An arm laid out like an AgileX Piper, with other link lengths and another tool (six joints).
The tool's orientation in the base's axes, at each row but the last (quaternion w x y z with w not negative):
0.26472, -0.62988, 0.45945, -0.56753
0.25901, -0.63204, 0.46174, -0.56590
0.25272, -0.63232, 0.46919, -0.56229
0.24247, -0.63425, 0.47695, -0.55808
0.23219, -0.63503, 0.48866, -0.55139
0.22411, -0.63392, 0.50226, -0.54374
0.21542, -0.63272, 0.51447, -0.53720
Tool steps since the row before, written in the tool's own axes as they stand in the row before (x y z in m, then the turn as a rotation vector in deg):
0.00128, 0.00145, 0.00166, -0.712, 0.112, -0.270
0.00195, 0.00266, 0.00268, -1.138, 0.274, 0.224
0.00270, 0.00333, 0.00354, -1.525, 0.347, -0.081
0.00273, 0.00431, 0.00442, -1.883, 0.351, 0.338
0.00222, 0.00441, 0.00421, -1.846, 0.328, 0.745
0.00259, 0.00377, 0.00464, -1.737, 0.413, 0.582
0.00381, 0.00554, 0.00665, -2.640, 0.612, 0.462
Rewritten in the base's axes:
0.00110, -0.00207, -0.00099, -0.243, 0.628, -0.373
0.00165, -0.00340, -0.00194, 0.210, 0.834, -0.825
0.00213, -0.00454, -0.00239, -0.073, 1.205, -0.997
0.00250, -0.00523, -0.00347, 0.347, 1.423, -1.280
0.00211, -0.00480, -0.00382, 0.729, 1.301, -1.359
0.00251, -0.00499, -0.00336, 0.536, 1.214, -1.329
0.00326, -0.00732, -0.00502, 0.441, 1.969, -1.867

